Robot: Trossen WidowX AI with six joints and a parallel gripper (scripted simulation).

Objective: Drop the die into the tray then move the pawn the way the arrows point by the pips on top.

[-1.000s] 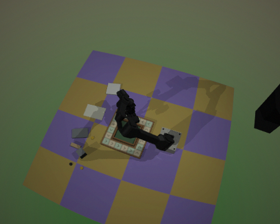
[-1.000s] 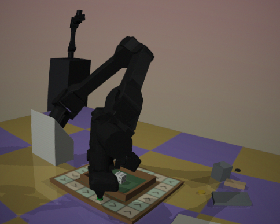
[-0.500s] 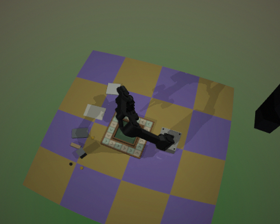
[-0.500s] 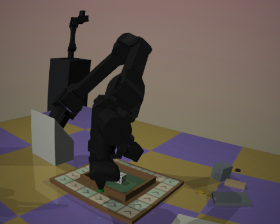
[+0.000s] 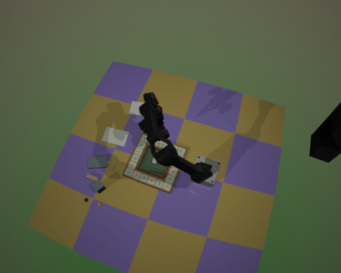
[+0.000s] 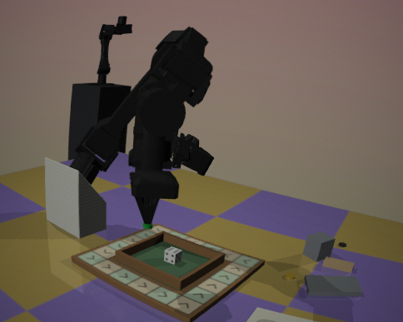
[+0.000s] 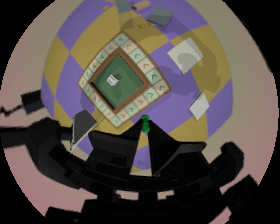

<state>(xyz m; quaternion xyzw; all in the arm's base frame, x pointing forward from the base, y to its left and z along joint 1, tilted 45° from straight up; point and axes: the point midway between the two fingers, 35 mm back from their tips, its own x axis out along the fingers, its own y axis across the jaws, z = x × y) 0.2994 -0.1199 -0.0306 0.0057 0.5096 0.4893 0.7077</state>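
Now: gripper tip 130 mm to the right of the white die, 120 mm above it and 30 mm past it. From my gripper tip the other things lie so: grey slab (280 mm ahead, 250 mm to the left, 140 mm below); green sunken tray (140 mm below, 120 mm to the left, 30 mm behind); green pawn (10 mm above).
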